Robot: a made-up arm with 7 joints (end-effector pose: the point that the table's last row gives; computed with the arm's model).
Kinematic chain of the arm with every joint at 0, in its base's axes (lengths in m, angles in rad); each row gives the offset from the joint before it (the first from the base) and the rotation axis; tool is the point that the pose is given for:
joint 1: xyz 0 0 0.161 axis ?
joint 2: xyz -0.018 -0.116 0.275 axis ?
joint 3: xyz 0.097 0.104 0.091 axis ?
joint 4: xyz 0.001 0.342 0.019 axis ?
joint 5: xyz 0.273 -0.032 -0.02 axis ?
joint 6: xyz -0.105 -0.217 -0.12 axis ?
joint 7: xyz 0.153 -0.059 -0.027 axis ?
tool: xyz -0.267 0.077 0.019
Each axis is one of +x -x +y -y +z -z.
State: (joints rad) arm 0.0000 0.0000 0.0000 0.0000 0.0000 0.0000 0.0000
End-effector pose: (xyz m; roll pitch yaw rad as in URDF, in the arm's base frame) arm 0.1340 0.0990 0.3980 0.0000 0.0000 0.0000
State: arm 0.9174 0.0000 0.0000 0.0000 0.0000 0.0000 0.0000
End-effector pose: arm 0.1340 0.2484 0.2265 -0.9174 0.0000 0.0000
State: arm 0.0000 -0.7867 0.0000 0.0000 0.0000 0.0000 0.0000
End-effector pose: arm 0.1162 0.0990 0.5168 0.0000 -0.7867 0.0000
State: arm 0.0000 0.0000 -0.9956 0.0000 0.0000 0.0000 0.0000
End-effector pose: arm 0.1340 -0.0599 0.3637 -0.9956 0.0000 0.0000
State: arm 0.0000 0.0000 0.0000 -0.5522 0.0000 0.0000 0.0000
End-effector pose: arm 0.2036 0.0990 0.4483 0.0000 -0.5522 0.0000
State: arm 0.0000 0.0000 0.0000 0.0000 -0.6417 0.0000 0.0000
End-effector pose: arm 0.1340 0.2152 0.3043 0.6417 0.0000 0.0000
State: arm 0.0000 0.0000 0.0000 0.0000 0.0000 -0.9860 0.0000
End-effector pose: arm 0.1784 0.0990 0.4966 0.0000 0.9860 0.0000
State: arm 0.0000 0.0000 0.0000 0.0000 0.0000 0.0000 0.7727
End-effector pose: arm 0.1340 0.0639 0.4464 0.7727 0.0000 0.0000
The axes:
joint 1: -x
joint 2: +y
joint 3: +x
joint 4: +y
joint 5: -x
joint 6: -y
joint 7: +x

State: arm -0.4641 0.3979 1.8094 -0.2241 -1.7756 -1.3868 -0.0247
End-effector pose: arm 0.4246 -0.2218 0.7293 -2.3062 -0.4943 -1.0152
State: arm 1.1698 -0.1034 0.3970 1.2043 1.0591 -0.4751 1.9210
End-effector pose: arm 0.3182 0.4731 0.2618 -0.5222 0.3757 -1.3414
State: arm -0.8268 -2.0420 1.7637 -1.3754 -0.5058 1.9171 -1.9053
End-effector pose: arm -0.4067 -0.6483 0.3589 -2.7585 0.2118 0.6716
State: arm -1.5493 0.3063 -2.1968 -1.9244 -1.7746 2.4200 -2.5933
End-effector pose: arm 0.0876 0.3518 0.1836 0.6930 0.1385 -0.8659
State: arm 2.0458 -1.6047 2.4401 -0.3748 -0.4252 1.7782 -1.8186
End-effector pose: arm -0.3527 0.6765 -0.1764 -0.4042 -0.3924 -0.3927
